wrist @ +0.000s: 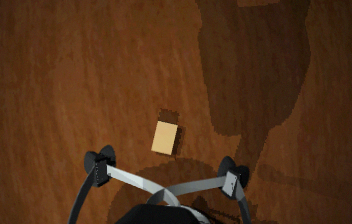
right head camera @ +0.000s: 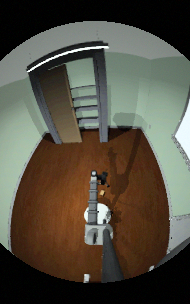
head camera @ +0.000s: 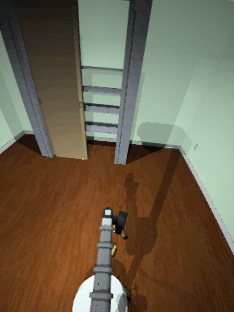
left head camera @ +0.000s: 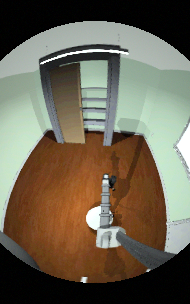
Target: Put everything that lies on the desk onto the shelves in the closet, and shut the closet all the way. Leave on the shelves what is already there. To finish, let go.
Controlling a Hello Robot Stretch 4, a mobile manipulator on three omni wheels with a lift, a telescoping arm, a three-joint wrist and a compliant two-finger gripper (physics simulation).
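A small cream-yellow block (head camera: 114,249) (right head camera: 102,193) (wrist: 164,138) lies on the brown wooden floor. My gripper (head camera: 120,232) (wrist: 167,164) is open, with its two fingers wide apart and no object between them. It hangs above the floor, and the block shows just beyond the fingertips in the wrist view. The closet's brown sliding door (head camera: 55,80) (left head camera: 67,105) (right head camera: 61,105) covers the left part of the opening. The right part is open and shows several grey shelves (head camera: 102,108) (left head camera: 93,109). No objects can be made out on their visible parts. I cannot make out the desk.
The closet's grey right post (head camera: 127,85) (right head camera: 101,100) stands beside the shelves. Pale green walls with white skirting close in the room at the left and right. My arm (head camera: 103,260) stretches forward over my round white base (left head camera: 93,218). Dark shadows fall across the floor.
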